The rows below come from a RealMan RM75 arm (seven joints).
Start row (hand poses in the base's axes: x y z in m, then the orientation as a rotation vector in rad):
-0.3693 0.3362 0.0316 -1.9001 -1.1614 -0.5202
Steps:
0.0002 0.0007 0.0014 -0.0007 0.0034 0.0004
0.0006 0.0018 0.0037 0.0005 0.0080 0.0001
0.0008 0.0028 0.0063 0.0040 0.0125 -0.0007
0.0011 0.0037 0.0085 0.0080 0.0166 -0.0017
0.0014 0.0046 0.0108 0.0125 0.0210 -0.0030
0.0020 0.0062 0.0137 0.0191 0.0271 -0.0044
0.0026 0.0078 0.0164 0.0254 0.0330 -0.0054
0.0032 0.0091 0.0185 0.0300 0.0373 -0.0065
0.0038 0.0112 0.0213 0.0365 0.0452 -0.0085
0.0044 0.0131 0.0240 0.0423 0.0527 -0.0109
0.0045 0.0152 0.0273 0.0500 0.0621 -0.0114
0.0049 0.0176 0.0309 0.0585 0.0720 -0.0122
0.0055 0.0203 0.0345 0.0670 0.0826 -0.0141
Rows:
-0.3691 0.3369 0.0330 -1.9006 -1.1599 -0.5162
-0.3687 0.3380 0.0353 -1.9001 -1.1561 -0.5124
-0.3685 0.3390 0.0379 -1.8979 -1.1509 -0.5100
-0.3682 0.3399 0.0401 -1.8953 -1.1455 -0.5084
-0.3679 0.3408 0.0424 -1.8926 -1.1394 -0.5069
-0.3673 0.3424 0.0453 -1.8882 -1.1312 -0.5048
-0.3667 0.3440 0.0480 -1.8838 -1.1237 -0.5025
-0.3661 0.3453 0.0501 -1.8808 -1.1178 -0.5010
-0.3655 0.3474 0.0529 -1.8770 -1.1080 -0.4974
-0.3649 0.3493 0.0556 -1.8739 -1.0984 -0.4940
-0.3648 0.3514 0.0589 -1.8681 -1.0884 -0.4886
-0.3644 0.3538 0.0625 -1.8617 -1.0775 -0.4833
-0.3638 0.3565 0.0661 -1.8561 -1.0652 -0.4780

